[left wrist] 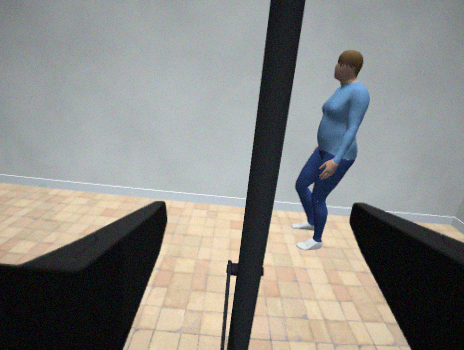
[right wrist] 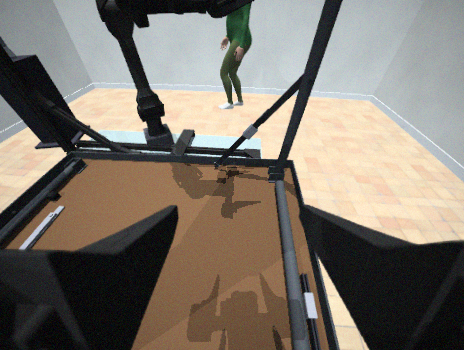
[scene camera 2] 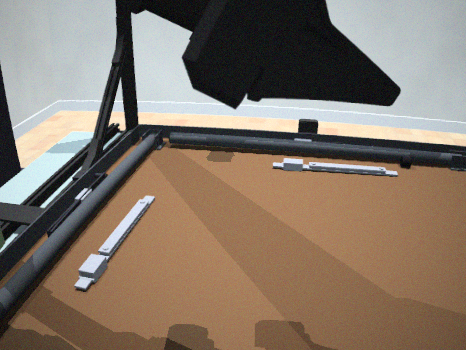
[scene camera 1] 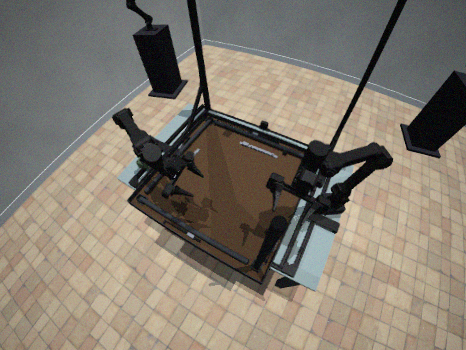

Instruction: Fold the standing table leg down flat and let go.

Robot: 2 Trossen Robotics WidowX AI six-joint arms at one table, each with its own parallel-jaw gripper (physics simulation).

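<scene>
A black table leg (scene camera 1: 270, 242) (left wrist: 262, 175) (right wrist: 300, 110) stands up at the front right corner of the upturned brown table (scene camera 1: 240, 175) in scene camera 1. A thin brace with a grey latch (right wrist: 250, 131) joins it to the frame. My left gripper (scene camera 1: 298, 204) (left wrist: 259, 211) is open and empty, raised near the table's right side. In the left wrist view, the leg shows beyond and between the spread fingers, apart from them. My right gripper (scene camera 1: 197, 185) (right wrist: 240, 211) is open and empty above the table's left part; one finger shows in scene camera 2.
Two further black posts (scene camera 1: 198, 65) (scene camera 1: 367, 75) rise at the back corners. Dark tubes (scene camera 1: 192, 230) (scene camera 2: 300, 145) lie along the table edges. Grey metal strips (scene camera 2: 125, 227) (scene camera 2: 345, 169) lie on the brown surface. Dark pedestals (scene camera 1: 159, 60) (scene camera 1: 440, 115) and a person (left wrist: 345, 120) stand farther off.
</scene>
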